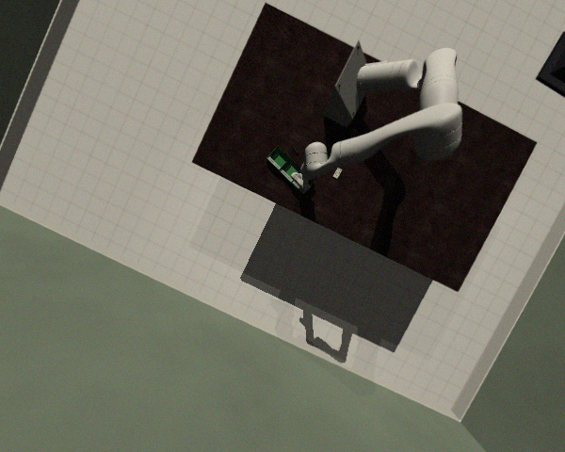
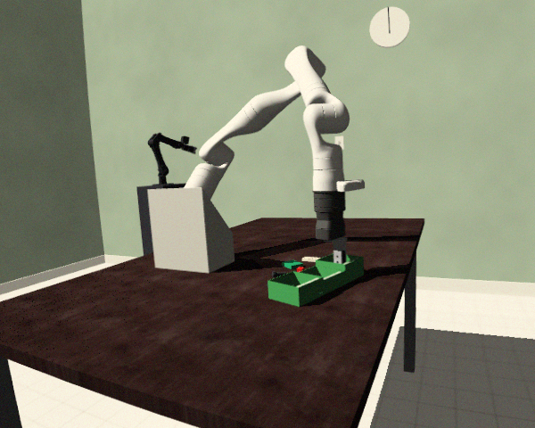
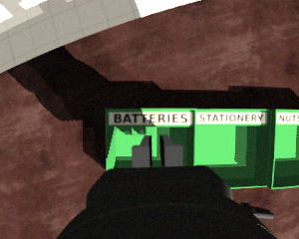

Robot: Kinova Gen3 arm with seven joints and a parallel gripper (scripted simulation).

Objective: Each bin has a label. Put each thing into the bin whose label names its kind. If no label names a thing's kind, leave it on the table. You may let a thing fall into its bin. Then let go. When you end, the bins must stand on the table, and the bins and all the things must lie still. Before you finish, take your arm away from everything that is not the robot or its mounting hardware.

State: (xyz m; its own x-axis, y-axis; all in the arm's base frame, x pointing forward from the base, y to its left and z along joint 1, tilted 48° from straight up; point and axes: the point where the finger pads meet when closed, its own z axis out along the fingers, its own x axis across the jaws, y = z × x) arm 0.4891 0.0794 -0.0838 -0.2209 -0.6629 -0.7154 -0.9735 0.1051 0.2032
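Right now the red die is 110 mm behind my hand and 40 mm below it. Round my hand: white dotted tile: 130 mm to the left, 130 mm behind, 40 mm below; then teal block: 160 mm behind, 60 mm to the left, 50 mm below; then three-compartment green bin row: 80 mm to the right, 30 mm below, 20 mm behind.
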